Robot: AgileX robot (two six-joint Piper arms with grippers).
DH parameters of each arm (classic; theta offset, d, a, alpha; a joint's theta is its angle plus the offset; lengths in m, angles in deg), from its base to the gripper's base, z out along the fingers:
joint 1: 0 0.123 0 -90
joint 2: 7.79 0 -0.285 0
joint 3: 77.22 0 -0.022 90
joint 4: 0 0.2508 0 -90
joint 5: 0 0 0.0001 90
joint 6: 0 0.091 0 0
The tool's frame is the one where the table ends.
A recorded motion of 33 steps. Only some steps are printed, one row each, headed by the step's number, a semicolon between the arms.
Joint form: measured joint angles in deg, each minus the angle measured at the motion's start. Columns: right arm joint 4, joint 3, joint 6, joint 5, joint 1, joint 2; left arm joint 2, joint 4, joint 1, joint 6, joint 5, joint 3.
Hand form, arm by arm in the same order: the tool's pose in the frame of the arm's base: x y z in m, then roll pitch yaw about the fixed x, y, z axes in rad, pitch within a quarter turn. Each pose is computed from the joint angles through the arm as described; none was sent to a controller.
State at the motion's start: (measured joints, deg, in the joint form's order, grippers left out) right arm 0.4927 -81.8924 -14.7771 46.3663 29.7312 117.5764; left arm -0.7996 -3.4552 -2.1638 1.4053 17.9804 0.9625
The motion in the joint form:
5: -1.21 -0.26 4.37 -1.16 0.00 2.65; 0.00 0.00 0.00 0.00 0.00 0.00
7: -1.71 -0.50 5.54 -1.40 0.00 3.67; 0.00 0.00 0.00 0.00 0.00 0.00
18: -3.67 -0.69 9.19 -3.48 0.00 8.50; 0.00 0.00 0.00 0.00 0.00 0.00
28: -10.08 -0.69 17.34 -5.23 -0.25 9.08; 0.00 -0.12 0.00 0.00 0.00 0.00
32: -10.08 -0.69 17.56 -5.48 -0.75 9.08; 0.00 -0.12 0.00 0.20 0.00 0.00
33: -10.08 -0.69 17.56 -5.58 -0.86 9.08; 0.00 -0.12 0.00 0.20 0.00 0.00
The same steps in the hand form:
5: 0.3617 0.2056 0.1399 -3.0937 0.1990 -2.4284; 0.0537 -0.0037 0.1800 -2.9835 1.3389 -3.0361
7: 0.3633 0.2059 0.1336 -3.0922 0.1894 -2.4432; 0.0537 -0.0037 0.1800 -2.9835 1.3389 -3.0361
18: 0.3673 0.2058 0.0996 -3.0833 0.1444 -2.4832; 0.0537 -0.0037 0.1800 -2.9835 1.3389 -3.0361
28: 0.3740 0.2000 0.0964 -3.0176 0.1681 -2.5446; 0.0537 -0.0038 0.1800 -2.9745 1.3385 -3.0275
32: 0.3761 0.1969 0.0964 -3.0184 0.1729 -2.5566; 0.0537 -0.0038 0.1800 -2.9891 1.3391 -3.0425
33: 0.3766 0.1963 0.0965 -3.0184 0.1746 -2.5583; 0.0537 -0.0038 0.1800 -2.9891 1.3391 -3.0425

